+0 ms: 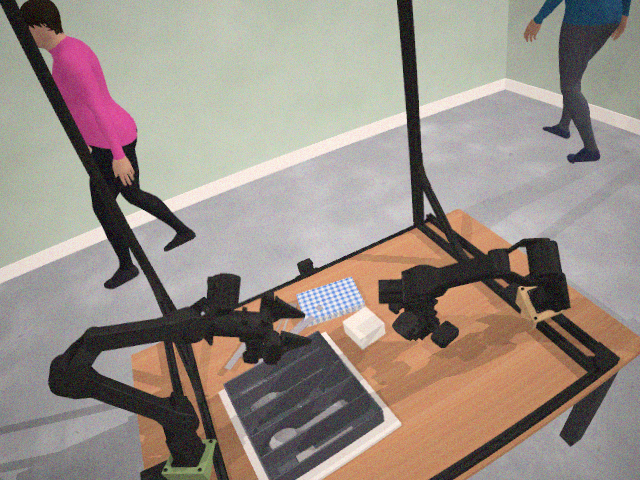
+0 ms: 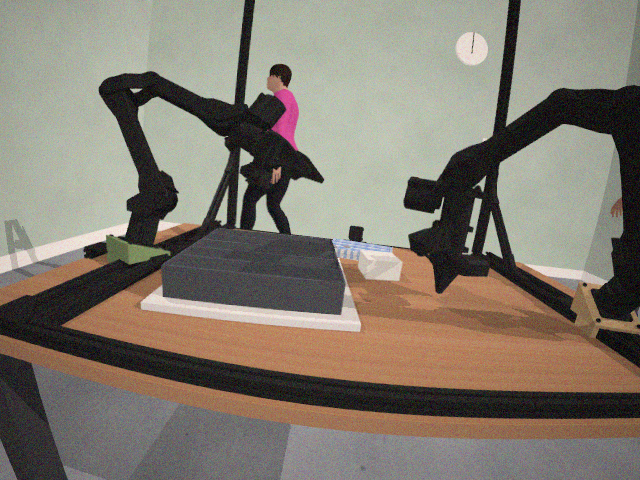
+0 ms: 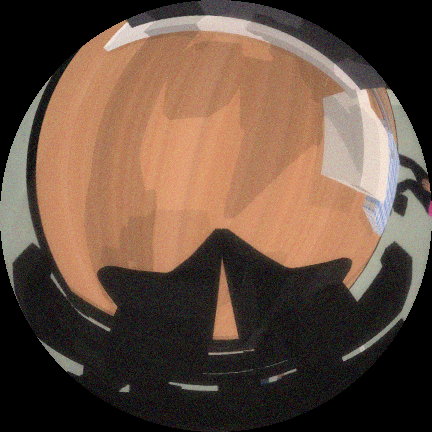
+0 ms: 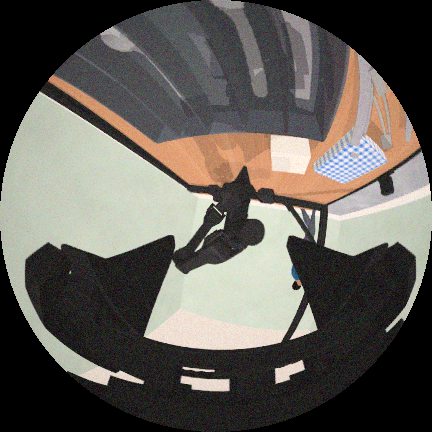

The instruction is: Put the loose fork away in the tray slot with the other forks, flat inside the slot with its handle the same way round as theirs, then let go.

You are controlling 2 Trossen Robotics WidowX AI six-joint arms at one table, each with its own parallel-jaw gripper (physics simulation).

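Observation:
A dark slotted tray holds spoons, a knife and dim cutlery. I cannot tell its fork slot for sure. Behind it, partly behind my right gripper, lie loose grey utensils; a handle shows left and a larger one rests over the checkered block. Which is the loose fork is unclear. My left gripper is shut and empty, pointing down above the table right of the tray. My right gripper is open and empty, raised above the tray's back edge.
The tray stands on a white board. A white box stands beside its back right corner. A blue-checkered block lies behind the box. Black frame posts rise at both table sides.

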